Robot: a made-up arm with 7 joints.
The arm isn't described. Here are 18 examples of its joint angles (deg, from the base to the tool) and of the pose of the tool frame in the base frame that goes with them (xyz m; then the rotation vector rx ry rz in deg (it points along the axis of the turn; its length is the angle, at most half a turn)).
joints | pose
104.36 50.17 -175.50 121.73 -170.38 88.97 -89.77 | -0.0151 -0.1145 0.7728 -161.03 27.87 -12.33
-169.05 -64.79 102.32 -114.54 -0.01 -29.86 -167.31 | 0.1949 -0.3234 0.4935 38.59 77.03 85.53
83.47 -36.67 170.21 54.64 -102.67 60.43 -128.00 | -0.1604 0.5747 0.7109 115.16 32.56 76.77
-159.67 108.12 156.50 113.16 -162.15 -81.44 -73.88 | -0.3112 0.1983 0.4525 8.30 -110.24 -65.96
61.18 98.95 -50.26 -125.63 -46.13 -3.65 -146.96 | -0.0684 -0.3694 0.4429 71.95 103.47 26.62
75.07 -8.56 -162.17 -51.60 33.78 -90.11 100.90 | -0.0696 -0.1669 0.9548 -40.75 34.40 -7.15
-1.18 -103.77 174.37 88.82 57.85 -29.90 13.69 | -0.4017 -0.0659 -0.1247 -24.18 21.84 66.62
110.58 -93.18 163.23 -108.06 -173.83 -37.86 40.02 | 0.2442 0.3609 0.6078 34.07 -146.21 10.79
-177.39 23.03 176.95 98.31 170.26 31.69 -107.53 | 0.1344 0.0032 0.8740 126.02 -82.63 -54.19
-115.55 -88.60 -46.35 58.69 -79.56 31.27 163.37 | 0.0826 -0.6687 0.5236 -110.41 -35.38 -84.59
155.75 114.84 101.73 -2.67 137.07 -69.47 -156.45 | -0.6569 -0.2452 -0.0267 56.48 -2.92 69.20
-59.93 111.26 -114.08 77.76 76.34 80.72 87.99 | 0.0053 0.5778 0.1766 9.53 48.17 37.52
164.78 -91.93 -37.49 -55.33 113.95 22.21 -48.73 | 0.5733 0.3790 0.0916 43.23 -49.84 68.72
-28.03 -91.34 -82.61 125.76 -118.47 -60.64 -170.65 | -0.3403 0.0664 0.4078 94.70 -106.89 -6.98
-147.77 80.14 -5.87 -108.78 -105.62 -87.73 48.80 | -0.2312 0.2822 0.6509 44.56 -91.85 68.10
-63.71 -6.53 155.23 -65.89 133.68 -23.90 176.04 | -0.0095 0.2342 0.9771 121.93 -59.12 2.42
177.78 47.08 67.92 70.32 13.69 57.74 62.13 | -0.4639 0.2973 0.6117 51.43 -33.64 19.88
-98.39 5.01 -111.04 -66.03 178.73 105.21 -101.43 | 0.2305 0.1918 0.8321 -7.04 -5.69 108.58
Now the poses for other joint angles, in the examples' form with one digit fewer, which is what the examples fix.
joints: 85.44 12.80 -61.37 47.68 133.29 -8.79 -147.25
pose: 0.237 -0.265 0.975 -139.4 1.2 72.9
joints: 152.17 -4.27 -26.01 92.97 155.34 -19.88 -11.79
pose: -0.182 -0.249 0.777 -63.2 -72.0 -127.1
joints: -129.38 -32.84 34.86 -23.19 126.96 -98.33 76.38
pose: 0.228 -0.373 0.921 -52.4 126.7 -53.2
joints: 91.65 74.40 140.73 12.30 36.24 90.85 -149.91
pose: -0.060 -0.677 0.633 71.6 -150.0 36.2
